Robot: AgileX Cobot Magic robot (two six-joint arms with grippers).
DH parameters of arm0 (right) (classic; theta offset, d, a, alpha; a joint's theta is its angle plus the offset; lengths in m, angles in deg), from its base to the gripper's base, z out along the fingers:
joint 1: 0 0.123 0 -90
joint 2: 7.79 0 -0.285 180
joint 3: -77.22 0 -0.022 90
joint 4: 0 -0.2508 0 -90
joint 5: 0 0 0.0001 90
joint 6: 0 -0.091 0 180
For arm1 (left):
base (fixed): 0 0 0 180
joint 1: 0 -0.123 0 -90
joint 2: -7.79 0 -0.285 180
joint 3: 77.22 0 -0.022 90
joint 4: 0 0.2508 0 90
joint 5: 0 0 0.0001 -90
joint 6: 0 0.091 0 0
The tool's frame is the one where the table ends.
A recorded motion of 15 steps. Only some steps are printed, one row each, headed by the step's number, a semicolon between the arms.
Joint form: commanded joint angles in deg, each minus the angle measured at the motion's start. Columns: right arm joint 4, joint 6, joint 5, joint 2, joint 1, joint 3; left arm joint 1, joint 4, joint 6, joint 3, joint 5, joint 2.
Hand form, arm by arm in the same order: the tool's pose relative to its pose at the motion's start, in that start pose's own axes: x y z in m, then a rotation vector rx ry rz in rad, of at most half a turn. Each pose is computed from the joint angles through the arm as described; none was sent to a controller.
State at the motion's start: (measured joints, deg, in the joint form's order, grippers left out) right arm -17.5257 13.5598 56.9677 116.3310 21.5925 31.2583; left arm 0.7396 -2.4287 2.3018 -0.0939 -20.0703 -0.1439
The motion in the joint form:
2: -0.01 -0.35 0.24 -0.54 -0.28 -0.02; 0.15 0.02 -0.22 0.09 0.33 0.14
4: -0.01 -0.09 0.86 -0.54 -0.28 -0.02; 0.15 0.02 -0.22 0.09 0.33 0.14
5: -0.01 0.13 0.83 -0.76 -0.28 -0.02; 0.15 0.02 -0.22 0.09 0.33 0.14
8: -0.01 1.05 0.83 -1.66 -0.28 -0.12; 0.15 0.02 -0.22 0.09 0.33 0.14
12: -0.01 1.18 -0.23 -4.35 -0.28 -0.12; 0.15 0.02 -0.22 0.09 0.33 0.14
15: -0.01 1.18 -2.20 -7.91 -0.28 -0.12; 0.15 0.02 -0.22 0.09 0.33 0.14
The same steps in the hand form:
2: -0.0029 -0.0020 -0.0006 0.0061 -0.0120 0.0104; -0.0001 -0.0001 0.0000 0.0022 -0.0066 -0.0028
4: -0.0039 -0.0022 -0.0006 0.0087 -0.0225 0.0059; -0.0001 -0.0001 0.0000 0.0022 -0.0066 -0.0028
5: -0.0049 -0.0024 -0.0009 0.0089 -0.0257 0.0030; -0.0001 -0.0001 0.0000 0.0022 -0.0066 -0.0028
8: -0.0091 -0.0031 -0.0027 0.0101 -0.0391 -0.0095; -0.0001 -0.0001 0.0000 0.0022 -0.0066 -0.0028
12: -0.0210 -0.0048 -0.0072 0.0091 -0.0665 -0.0001; -0.0001 -0.0001 0.0000 0.0022 -0.0066 -0.0028
15: -0.0355 -0.0069 -0.0138 0.0047 -0.0933 0.0151; -0.0001 -0.0001 0.0000 0.0022 -0.0066 -0.0028

